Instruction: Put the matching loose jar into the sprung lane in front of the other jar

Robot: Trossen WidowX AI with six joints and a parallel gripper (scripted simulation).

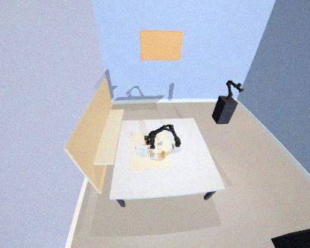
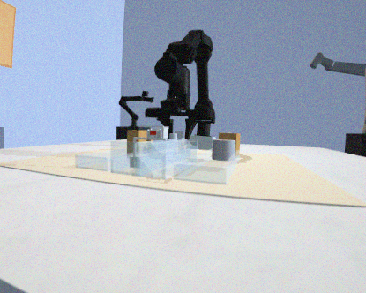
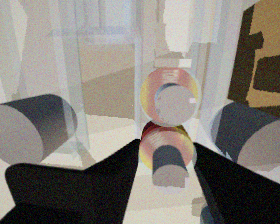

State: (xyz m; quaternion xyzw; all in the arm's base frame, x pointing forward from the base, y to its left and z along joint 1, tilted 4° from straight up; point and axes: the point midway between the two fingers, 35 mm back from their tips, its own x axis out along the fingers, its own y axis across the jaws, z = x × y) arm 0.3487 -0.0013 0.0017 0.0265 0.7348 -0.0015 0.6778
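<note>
Right now the cream mat is 40 mm below my gripper tip and 40 mm ahead of it. From my gripper tip the other things lie so: orange-brown block 80 mm to the right, 70 mm ahead; then clear sprung lane fixture 140 mm ahead, 20 mm to the left, 20 mm below.
</note>
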